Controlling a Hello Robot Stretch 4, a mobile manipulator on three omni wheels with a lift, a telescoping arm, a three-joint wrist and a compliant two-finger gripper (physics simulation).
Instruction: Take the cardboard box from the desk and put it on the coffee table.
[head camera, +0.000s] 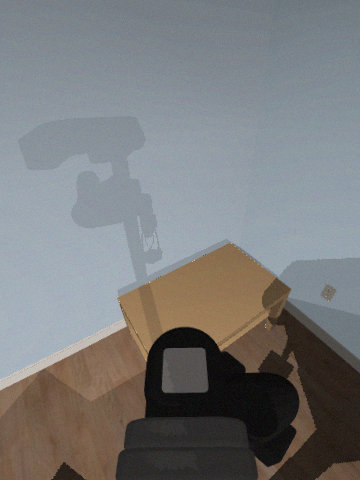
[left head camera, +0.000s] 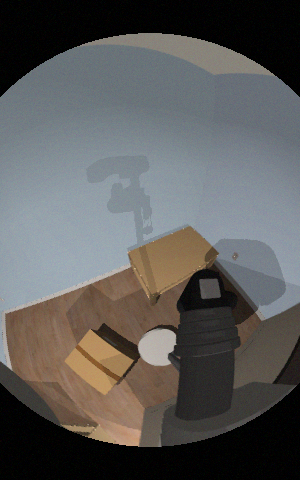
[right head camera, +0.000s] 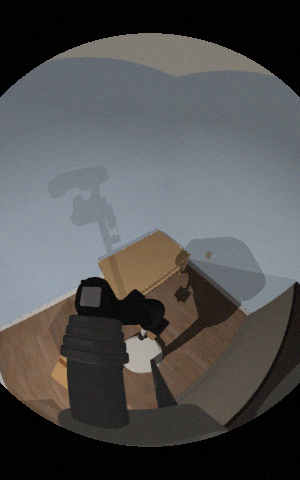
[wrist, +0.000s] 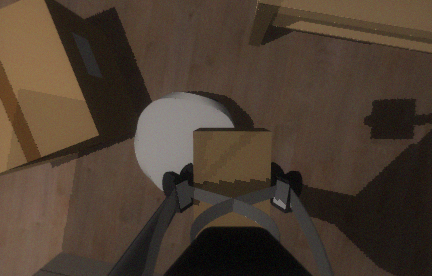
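Seen in the pictures: gripper, between the fingertips: (wrist: 231, 178); robot's base, origin of its link: (left head camera: 158, 345) (right head camera: 141, 353) (wrist: 191, 140).
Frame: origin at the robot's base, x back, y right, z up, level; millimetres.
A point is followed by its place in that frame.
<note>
The small cardboard box (wrist: 232, 155) {x -187, y 68, z 983 mm} is held between the two fingertips of my gripper (wrist: 231, 178) {x -166, y 88, z 936 mm} in the wrist view, above the floor. The gripper is shut on its two sides. The wooden coffee table (head camera: 200, 295) {x -945, y 90, z 424 mm} (left head camera: 175, 255) {x -916, y 121, z 424 mm} (right head camera: 145, 262) {x -904, y 130, z 423 mm} stands in the corner against the wall, beyond my arm. In the wrist view part of the coffee table (wrist: 370, 12) {x -659, y 130, z 424 mm} shows at the upper right, apart from the held box. In the head view my wrist hides the table's near edge, and the fingers and held box are hidden. I cannot make out the desk for certain.
A large taped carton (left head camera: 100, 360) {x 189, y -471, z 379 mm} (wrist: 50, 90) {x 123, y -407, z 379 mm} stands on the floor to the left. A round white disc (left head camera: 157, 347) {x 5, y -17, z 187 mm} (right head camera: 142, 355) {x 15, y 20, z 187 mm} (wrist: 170, 135) {x 9, y -62, z 187 mm} shows low beneath the arm. A tall grey-brown panel (left head camera: 265, 345) {x 164, y 992, z 450 mm} (right head camera: 250, 355) {x 258, y 846, z 549 mm} stands at the right.
</note>
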